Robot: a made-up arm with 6 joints.
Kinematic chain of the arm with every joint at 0, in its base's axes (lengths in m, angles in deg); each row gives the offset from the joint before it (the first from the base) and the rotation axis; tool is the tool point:
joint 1: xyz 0 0 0.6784 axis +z
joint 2: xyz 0.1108 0 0 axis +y
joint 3: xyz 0 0 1.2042 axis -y
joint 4: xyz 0 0 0.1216 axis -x
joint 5: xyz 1.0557 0 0 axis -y
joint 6: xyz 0.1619 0 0 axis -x
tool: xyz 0 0 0
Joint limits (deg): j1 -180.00..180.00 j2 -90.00..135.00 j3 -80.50..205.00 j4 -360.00..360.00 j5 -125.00..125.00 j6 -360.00..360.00
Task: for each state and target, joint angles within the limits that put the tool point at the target. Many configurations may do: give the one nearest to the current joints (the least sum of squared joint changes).
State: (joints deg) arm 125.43 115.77 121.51 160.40 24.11 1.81
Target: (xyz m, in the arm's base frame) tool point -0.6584 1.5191 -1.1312
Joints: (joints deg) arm 112.38 135.00 79.66 162.46 38.60 1.81
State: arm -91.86 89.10 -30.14 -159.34 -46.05 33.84
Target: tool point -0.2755 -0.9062 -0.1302
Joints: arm -109.22 73.67 -43.13 -160.81 -45.94 33.84
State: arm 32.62 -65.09 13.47 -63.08 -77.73 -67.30
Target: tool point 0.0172 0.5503 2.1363
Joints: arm 73.03 -29.35 -10.28 -65.41 -78.25 -67.30
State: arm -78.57 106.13 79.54 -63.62 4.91 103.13
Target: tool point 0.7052 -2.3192 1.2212
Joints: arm -72.67 88.72 107.53 -63.33 7.07 103.13
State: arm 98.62 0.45 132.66 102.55 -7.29 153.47
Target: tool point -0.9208 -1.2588 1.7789
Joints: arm 53.47 -21.79 153.24 102.76 -3.36 153.47
